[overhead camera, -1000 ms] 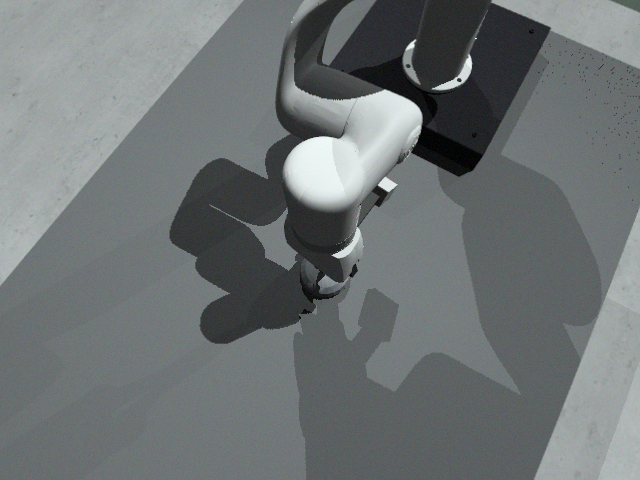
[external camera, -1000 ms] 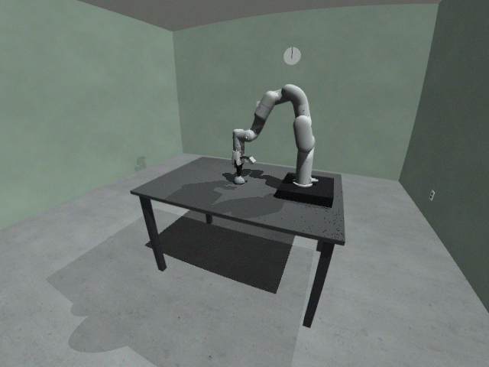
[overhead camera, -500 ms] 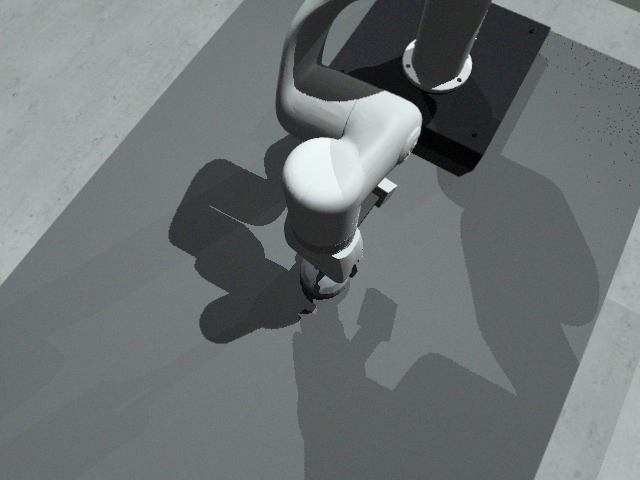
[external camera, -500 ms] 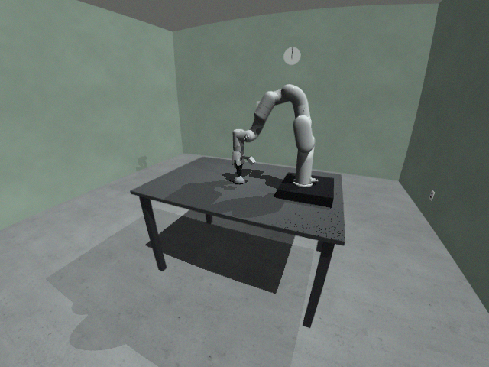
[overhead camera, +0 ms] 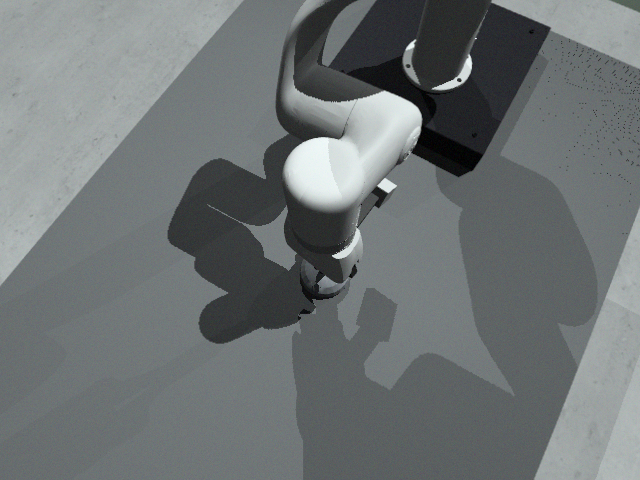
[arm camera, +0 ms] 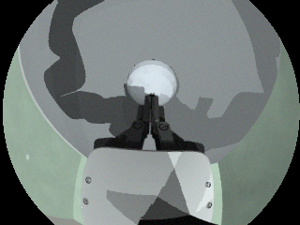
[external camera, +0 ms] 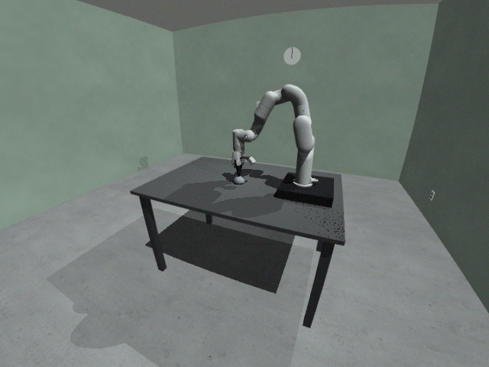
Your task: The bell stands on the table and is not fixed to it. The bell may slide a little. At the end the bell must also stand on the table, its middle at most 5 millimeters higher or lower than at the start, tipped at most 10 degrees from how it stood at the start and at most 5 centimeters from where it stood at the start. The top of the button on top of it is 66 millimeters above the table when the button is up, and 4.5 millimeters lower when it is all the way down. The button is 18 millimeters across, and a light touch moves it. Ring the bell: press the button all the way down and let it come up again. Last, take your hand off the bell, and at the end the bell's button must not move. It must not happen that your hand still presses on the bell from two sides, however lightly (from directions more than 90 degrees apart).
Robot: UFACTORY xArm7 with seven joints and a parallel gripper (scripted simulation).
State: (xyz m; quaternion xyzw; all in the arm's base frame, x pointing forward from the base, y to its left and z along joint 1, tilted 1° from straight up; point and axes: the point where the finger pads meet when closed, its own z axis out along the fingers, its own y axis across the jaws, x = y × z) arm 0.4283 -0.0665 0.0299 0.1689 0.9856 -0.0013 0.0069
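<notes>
Now: the bell button 30 mm below my hand. The rest, counted from my hand: bell (40 mm below).
</notes>
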